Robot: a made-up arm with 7 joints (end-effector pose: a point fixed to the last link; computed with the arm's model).
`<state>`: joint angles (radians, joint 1 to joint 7).
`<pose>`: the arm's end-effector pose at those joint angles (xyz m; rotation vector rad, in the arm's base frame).
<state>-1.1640 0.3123 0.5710 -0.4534 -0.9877 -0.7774 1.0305</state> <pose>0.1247 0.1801 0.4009 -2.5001 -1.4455 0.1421</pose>
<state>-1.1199 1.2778 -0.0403 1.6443 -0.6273 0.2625 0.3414</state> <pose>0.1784 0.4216 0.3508 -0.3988 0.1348 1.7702</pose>
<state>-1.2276 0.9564 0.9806 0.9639 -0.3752 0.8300 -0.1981</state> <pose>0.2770 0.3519 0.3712 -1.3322 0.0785 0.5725</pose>
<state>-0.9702 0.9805 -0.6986 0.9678 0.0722 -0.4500 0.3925</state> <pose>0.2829 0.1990 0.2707 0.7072 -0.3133 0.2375</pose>
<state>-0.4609 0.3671 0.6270 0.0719 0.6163 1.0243 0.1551</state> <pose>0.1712 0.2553 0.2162 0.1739 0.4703 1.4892</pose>
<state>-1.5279 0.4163 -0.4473 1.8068 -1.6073 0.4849 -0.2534</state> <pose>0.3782 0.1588 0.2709 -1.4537 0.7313 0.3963</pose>
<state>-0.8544 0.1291 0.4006 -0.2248 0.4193 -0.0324 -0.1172</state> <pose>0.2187 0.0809 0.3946 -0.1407 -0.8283 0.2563</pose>
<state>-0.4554 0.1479 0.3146 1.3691 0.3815 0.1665 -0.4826</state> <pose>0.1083 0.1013 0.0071 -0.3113 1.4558 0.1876</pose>
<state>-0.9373 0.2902 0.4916 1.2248 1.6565 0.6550 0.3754</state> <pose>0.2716 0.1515 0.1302 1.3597 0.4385 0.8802</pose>
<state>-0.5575 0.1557 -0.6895 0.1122 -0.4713 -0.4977 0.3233</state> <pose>0.1658 -0.0191 0.2719 -0.9518 -0.1562 -0.2969</pose>
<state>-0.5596 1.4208 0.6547 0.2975 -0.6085 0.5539 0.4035</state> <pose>0.1389 0.3354 0.4947 -0.1935 -0.5558 1.1781</pose>
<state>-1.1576 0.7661 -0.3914 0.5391 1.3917 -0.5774 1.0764</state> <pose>0.2949 0.1038 0.2783 0.9986 -1.6538 -0.2354</pose>
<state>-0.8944 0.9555 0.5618 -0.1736 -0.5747 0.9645 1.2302</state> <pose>0.1873 0.2321 0.4509 -0.5005 -0.6162 1.6066</pose>
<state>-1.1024 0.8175 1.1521 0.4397 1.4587 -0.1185 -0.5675</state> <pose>0.2521 0.3244 0.4257 0.6478 -0.0005 1.0556</pose>
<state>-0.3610 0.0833 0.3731 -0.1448 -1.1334 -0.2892 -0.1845</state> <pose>0.1437 0.1941 0.2676 -1.5515 -0.6344 0.0866</pose>
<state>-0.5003 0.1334 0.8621 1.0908 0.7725 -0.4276 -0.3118</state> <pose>0.1827 0.1302 0.0938 -0.1628 0.5682 0.2997</pose>
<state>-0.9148 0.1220 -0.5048 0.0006 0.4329 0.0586 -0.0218</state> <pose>0.2085 -0.0866 0.3316 0.1083 -0.5668 -0.4902</pose>
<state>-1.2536 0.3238 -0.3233 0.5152 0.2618 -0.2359 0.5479</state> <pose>0.2939 -0.0192 0.3814 -0.0872 -0.9176 0.0994</pose>
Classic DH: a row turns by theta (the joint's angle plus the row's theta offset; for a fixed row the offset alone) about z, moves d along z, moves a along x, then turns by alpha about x. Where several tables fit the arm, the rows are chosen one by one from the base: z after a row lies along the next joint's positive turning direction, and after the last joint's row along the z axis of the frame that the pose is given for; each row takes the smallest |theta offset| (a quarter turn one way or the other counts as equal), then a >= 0, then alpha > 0; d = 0 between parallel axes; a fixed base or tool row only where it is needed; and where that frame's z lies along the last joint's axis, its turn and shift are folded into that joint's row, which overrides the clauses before.
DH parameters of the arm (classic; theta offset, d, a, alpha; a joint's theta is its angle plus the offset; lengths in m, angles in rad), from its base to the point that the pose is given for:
base (fixed): -0.071 0.4113 -0.027 -1.3004
joint 1: -1.3111 0.0676 -0.0397 -1.5708
joint 2: 1.2915 -0.015 0.0128 1.5708
joint 3: 1.5708 -0.1945 0.0055 -1.5708
joint 4: 1.5708 0.0044 0.021 1.5708
joint 5: 0 0.1122 -0.0162 -1.5708
joint 6: -1.5708 -0.0285 0.073 1.5708
joint 7: 0.0725 -0.0001 0.0158 -0.5229
tool (fixed): 0.1598 0.0417 0 0

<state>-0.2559 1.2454 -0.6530 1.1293 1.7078 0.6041 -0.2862</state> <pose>0.0483 0.4344 0.2201 -2.8962 -1.1957 -0.0803</pose>
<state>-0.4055 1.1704 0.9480 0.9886 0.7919 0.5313 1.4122</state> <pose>0.0858 0.4093 0.3075 1.5529 -0.5493 2.4301</pose>
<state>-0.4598 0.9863 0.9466 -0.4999 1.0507 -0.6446 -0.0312</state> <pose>0.1319 0.1683 0.4035 1.7531 -1.2684 0.4277</pose>
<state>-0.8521 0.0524 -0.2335 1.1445 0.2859 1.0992 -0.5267</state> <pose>0.2126 0.0464 0.0624 0.1729 1.7190 0.1993</pose>
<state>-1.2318 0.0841 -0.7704 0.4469 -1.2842 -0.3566 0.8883</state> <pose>0.2852 -0.0557 0.3599 -1.2370 0.2483 0.2255</pose>
